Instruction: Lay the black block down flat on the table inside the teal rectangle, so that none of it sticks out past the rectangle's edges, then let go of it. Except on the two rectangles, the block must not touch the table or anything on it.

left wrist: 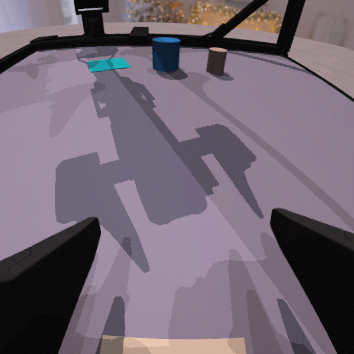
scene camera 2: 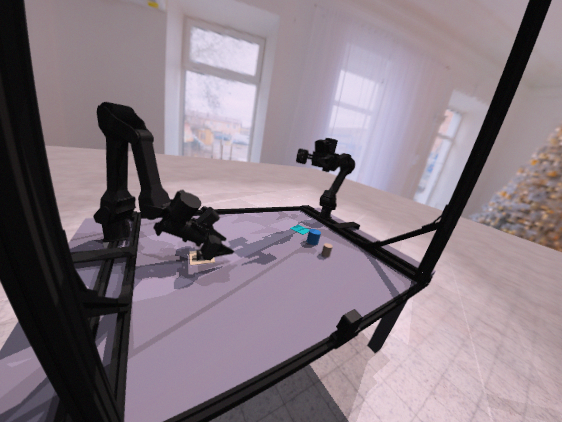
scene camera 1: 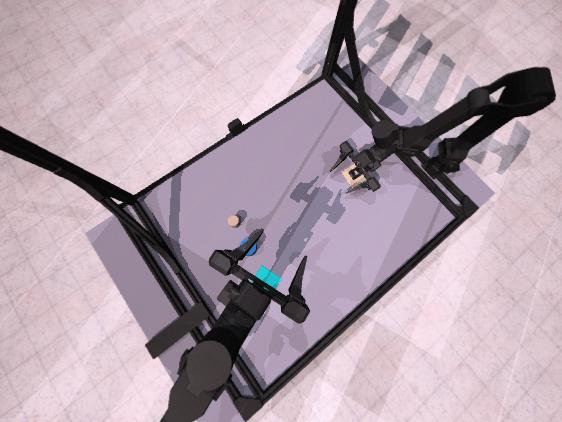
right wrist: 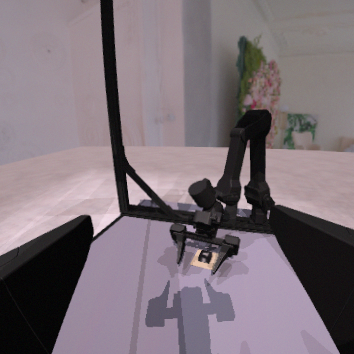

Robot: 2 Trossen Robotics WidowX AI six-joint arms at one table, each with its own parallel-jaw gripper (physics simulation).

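Places are measured from the left arm's base along level axes (x ahead, y left, z up), in millimetres.
Pixels of known places: left gripper, fingertip midpoint: [left wrist: 185, 221] [scene camera 2: 229, 245] [scene camera 1: 337, 182] [right wrist: 194, 268]; right gripper, fingertip midpoint: [scene camera 2: 306, 157] [scene camera 1: 284, 242] [right wrist: 182, 218]; left arm's base, link origin: [scene camera 2: 116, 236] [scene camera 1: 433, 168] [right wrist: 257, 219]; right arm's base, link origin: [left wrist: 94, 35] [scene camera 2: 324, 216].
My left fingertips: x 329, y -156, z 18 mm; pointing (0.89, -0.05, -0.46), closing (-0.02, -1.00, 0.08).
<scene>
Ahead of a thing's pixels: the offset from my left fingertips to its top centre. "spot": to the spot under its first point.
The small black block @[85 mm back, 7 mm left, 18 mm down] [scene camera 1: 355, 172] [right wrist: 205, 257] rests on the beige rectangle @[spot: 60 mm back, 32 mm left, 36 mm down] [scene camera 1: 353, 183] [left wrist: 175, 345] [right wrist: 197, 262]. My left gripper [scene camera 1: 340, 182] [left wrist: 185, 221] [right wrist: 194, 268] is open and low over that rectangle, its fingers on either side of the block with nothing gripped. The block does not show in the left wrist view; in scene camera 2 the gripper largely hides it. The teal rectangle @[spot: 370 mm ahead, 115 mm left, 36 mm down] [scene camera 1: 268, 276] [scene camera 2: 300, 229] [left wrist: 109, 64] lies far from the block, partly behind the right gripper in scene camera 1. My right gripper [scene camera 1: 283, 244] is open, empty and raised.
A blue cylinder @[369 mm ahead, 5 mm left, 15 mm up] [scene camera 1: 249, 247] [scene camera 2: 313, 237] [left wrist: 166, 54] stands beside the teal rectangle. A smaller tan-brown cylinder @[361 mm ahead, 93 mm right, 5 mm up] [scene camera 1: 233, 221] [scene camera 2: 326, 250] [left wrist: 216, 61] stands near the blue one. A black frame surrounds the table, with upright posts at its ends.
</scene>
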